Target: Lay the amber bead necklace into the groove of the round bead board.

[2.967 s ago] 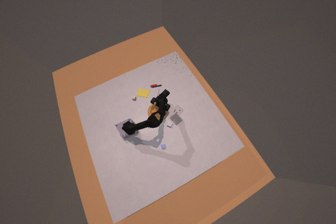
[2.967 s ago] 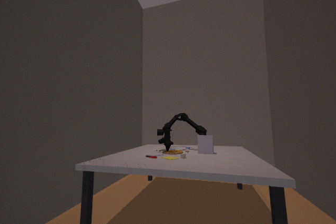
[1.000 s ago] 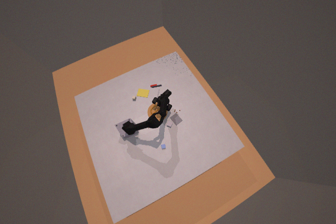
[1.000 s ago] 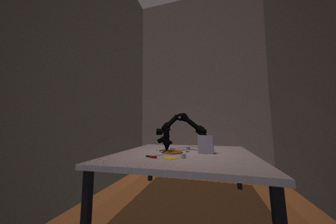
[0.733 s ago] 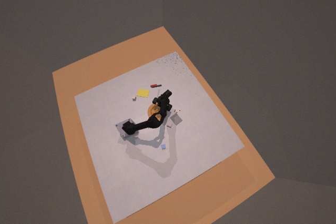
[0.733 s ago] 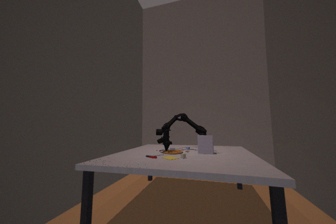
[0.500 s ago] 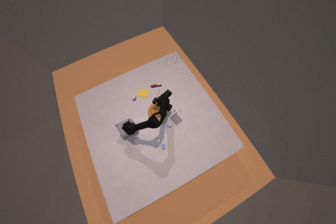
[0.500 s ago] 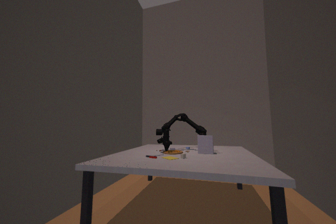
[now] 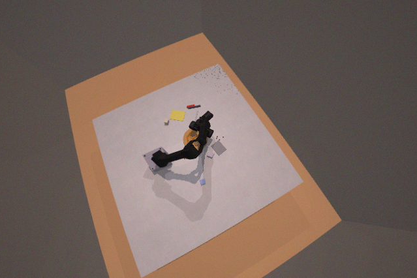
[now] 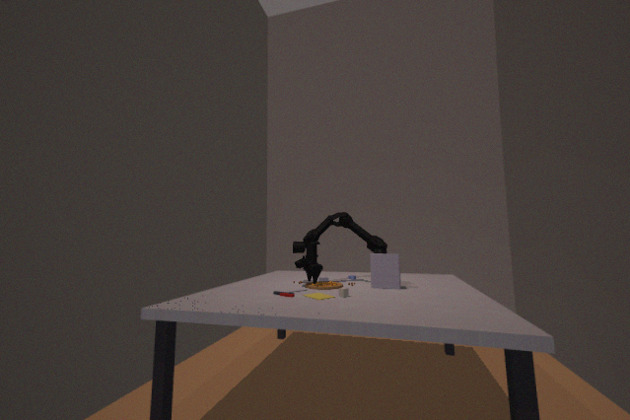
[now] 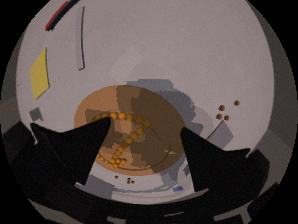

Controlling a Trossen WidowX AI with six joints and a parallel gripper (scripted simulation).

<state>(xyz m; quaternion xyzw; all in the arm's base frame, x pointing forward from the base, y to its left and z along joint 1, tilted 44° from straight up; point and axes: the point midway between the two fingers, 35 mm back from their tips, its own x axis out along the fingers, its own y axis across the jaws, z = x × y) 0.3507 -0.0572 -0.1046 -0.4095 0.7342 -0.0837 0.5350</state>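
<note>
Right now the round bead board is 6 cm behind my gripper tip, 1 cm to the right of it and 1 cm below it. Also, from my gripper tip: thin grey bar (16 cm to the left, 4 cm ahead, 2 cm below); red-handled tool (27 cm to the left, 6 cm ahead, 1 cm below); grey square plate (17 cm to the right, 5 cm ahead, 2 cm below).
</note>
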